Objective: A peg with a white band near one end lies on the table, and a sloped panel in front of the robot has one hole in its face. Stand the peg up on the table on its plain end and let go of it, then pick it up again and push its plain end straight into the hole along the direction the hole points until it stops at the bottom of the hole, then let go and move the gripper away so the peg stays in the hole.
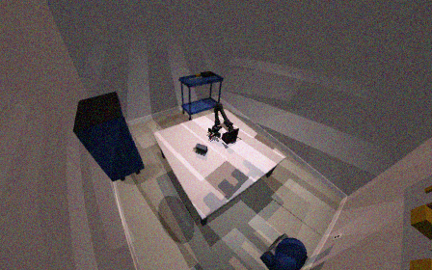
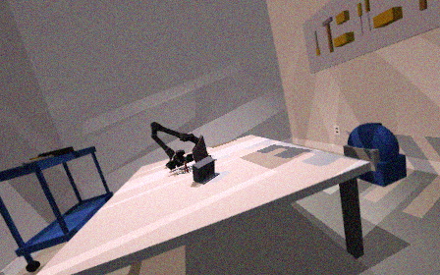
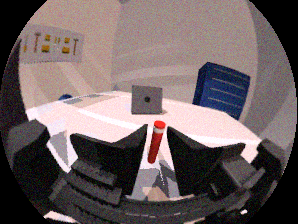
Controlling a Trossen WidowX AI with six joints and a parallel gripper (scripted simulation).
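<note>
Now: the red peg 10 mm below my gripper tip and 10 mm behind it. Round my gripper tip: sloped panel: 190 mm ahead, 130 mm to the left, 20 mm below.
</note>
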